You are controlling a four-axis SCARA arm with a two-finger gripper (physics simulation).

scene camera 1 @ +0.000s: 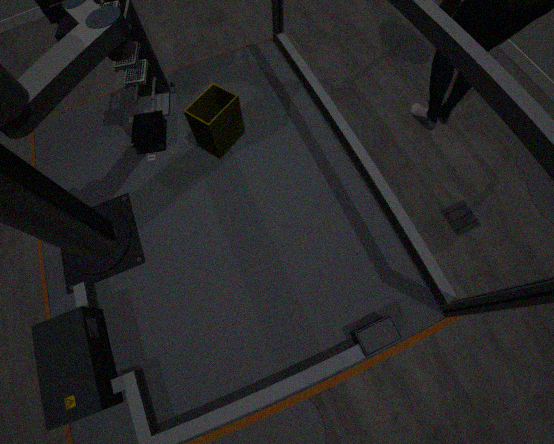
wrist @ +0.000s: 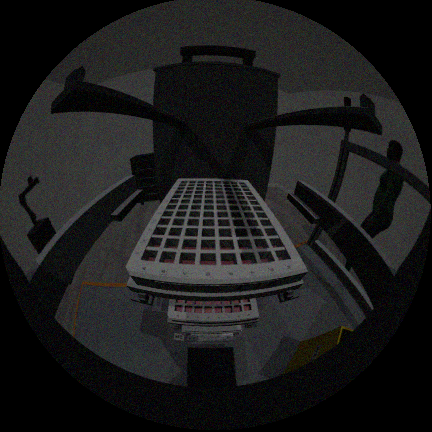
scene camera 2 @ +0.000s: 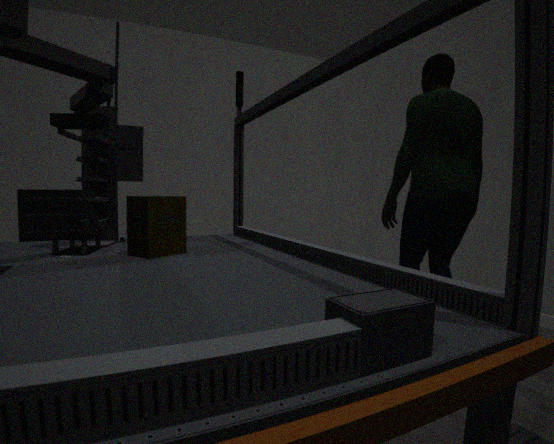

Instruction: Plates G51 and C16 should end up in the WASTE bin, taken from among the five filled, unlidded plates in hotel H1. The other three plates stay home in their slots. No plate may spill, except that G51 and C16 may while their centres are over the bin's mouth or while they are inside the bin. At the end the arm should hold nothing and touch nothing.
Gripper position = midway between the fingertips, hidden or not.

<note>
I see my gripper (scene camera 2: pixel 95 137), a grey cabinet (scene camera 1: pixel 67 358) and a dark column (wrist: pixel 214 100).
My gripper shows as well in the wrist view (wrist: pixel 217 182).
</note>
